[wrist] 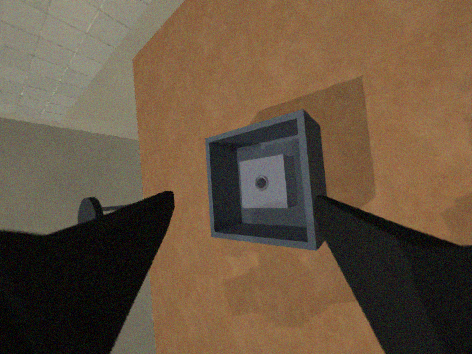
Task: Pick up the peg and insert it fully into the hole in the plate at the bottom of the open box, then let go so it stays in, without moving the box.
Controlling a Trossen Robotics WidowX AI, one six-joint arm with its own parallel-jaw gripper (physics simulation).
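Places are measured from the arm's base along level axes (x ahead, y left, z up), in metres.
Pixels of known places: gripper, between the fingertips: [244,200].
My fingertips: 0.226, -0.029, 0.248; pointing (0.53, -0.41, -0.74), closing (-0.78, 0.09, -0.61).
Ahead of a thing's pixels: the offset from my fingertips to its middle, as dx, dy, dz. "pt": to the spot under its first point. Level surfaces: height alone.
The open dark blue-grey box @[+0.104, -0.013, -0.221] [315,165] stands on the table in the middle of the wrist view. The pale square plate @[+0.104, -0.013, -0.236] [274,196] lies at its bottom, with a small round dark hole @[pt +0.113, -0.012, -0.229] [261,183] near the plate's middle. Whether anything sits deep in the hole is too small to tell. The peg does not show in the wrist view. My gripper [244,200] is open and empty. Its left fingertip shows to the left of the box, and its right fingertip overlaps the box's right wall in the view.
The orange-brown table top @[dz -0.270] [200,90] has its edge at the left, with a grey wall and tiled surface beyond. A dark disc-shaped object [89,212] shows past that edge, partly behind the left finger. Shadows lie around the box.
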